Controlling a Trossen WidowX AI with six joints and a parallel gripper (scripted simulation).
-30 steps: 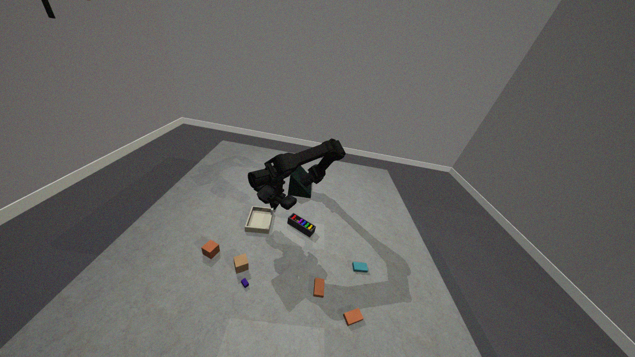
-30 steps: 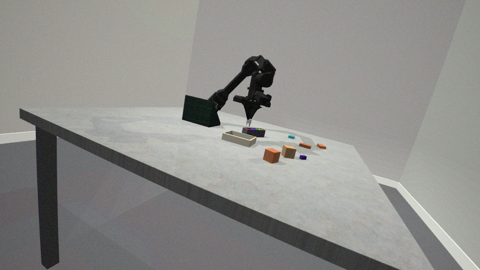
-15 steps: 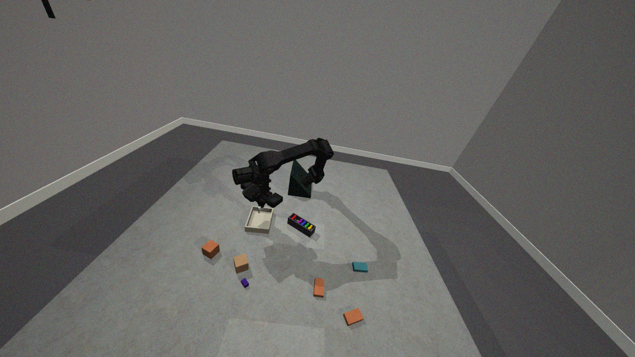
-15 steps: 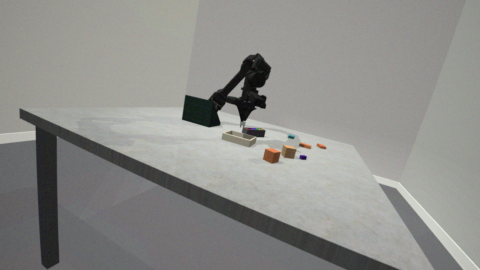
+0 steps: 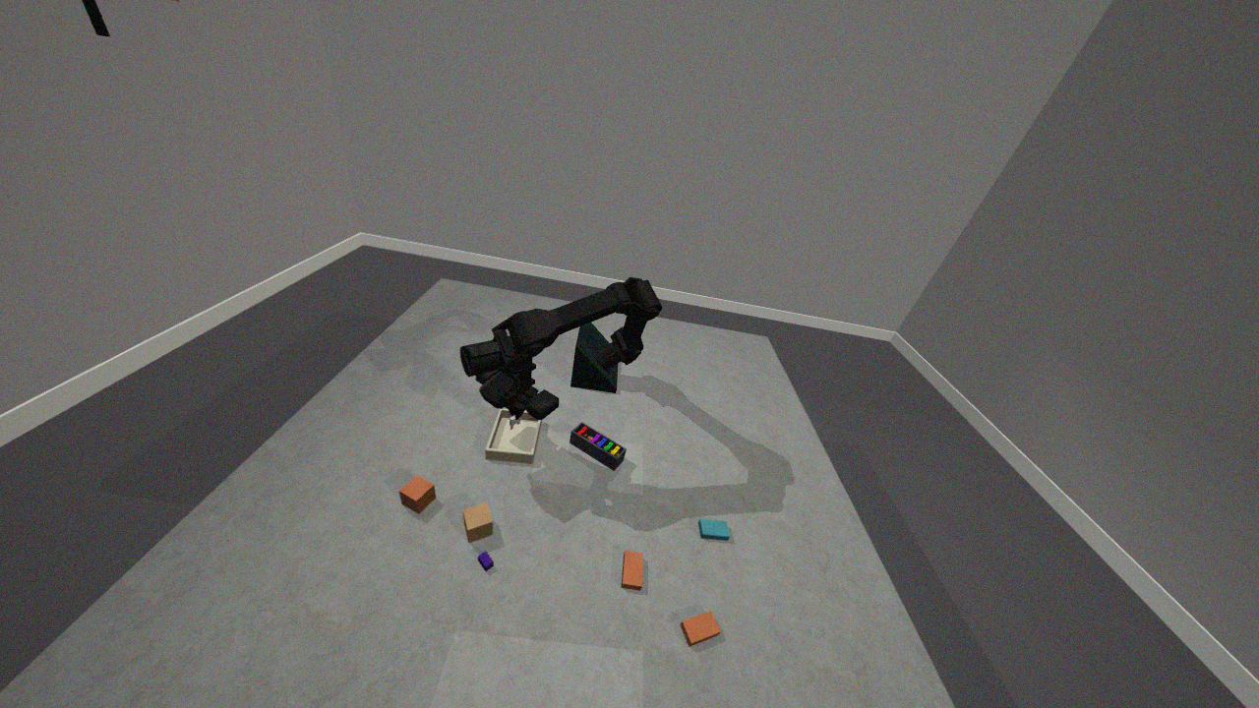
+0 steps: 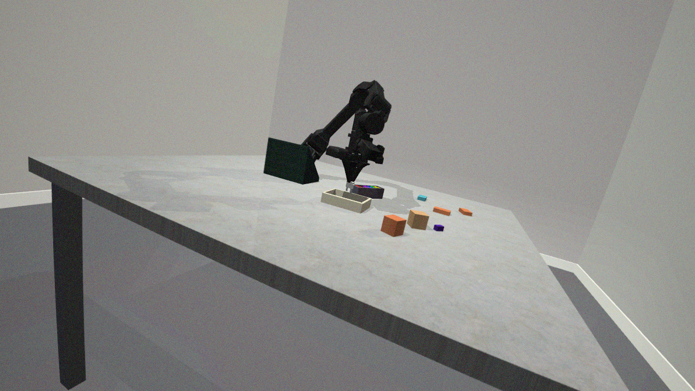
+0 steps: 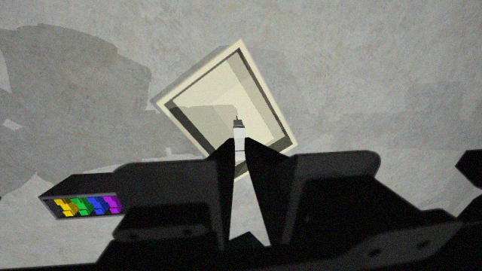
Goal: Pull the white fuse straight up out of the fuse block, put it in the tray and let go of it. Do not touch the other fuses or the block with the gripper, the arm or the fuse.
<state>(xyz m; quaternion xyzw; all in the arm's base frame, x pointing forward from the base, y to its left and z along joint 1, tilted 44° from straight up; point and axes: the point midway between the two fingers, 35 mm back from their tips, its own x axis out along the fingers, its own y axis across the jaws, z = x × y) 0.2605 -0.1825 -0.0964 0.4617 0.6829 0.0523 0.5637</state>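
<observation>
My gripper tip is 10 mm above the white fuse. The rest, counted from my gripper tip: purple fuse (180 mm to the left, 50 mm below, 10 mm ahead); then cream tray (70 mm below); then red fuse (150 mm to the left, 50 mm below, 10 mm behind).
</observation>
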